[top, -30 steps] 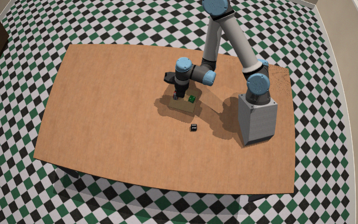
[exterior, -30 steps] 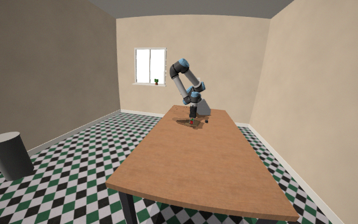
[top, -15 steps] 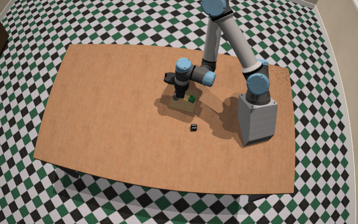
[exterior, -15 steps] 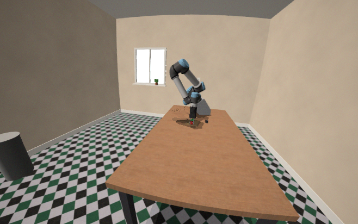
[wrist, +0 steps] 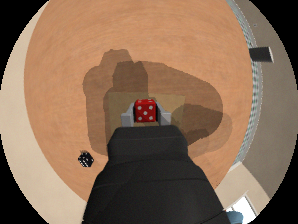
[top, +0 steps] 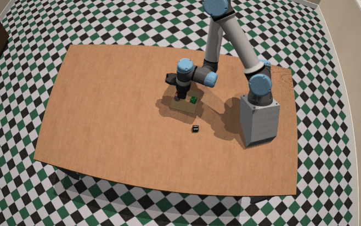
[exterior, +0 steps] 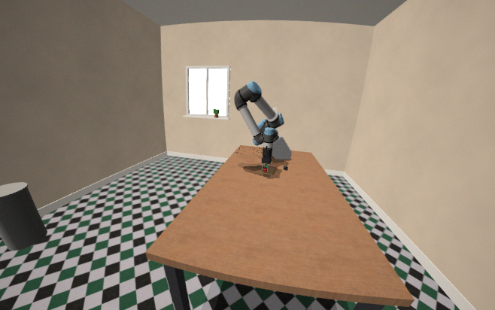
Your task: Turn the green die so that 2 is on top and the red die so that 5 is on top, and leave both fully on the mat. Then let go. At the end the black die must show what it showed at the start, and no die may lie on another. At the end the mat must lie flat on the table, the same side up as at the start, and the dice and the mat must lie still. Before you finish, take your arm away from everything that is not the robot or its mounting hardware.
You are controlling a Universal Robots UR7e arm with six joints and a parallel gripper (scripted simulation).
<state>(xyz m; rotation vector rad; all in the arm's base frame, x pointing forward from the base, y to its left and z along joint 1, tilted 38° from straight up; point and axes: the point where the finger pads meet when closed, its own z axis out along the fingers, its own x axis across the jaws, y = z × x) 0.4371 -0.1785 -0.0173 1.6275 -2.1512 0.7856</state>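
My gripper is now right at the red die. The rest, counted from my hand: green die 90 mm behind, 30 mm to the left, 10 mm below; black die 80 mm behind, 190 mm to the left, 10 mm below; tan mat 40 mm behind, 10 mm to the left, 30 mm below.
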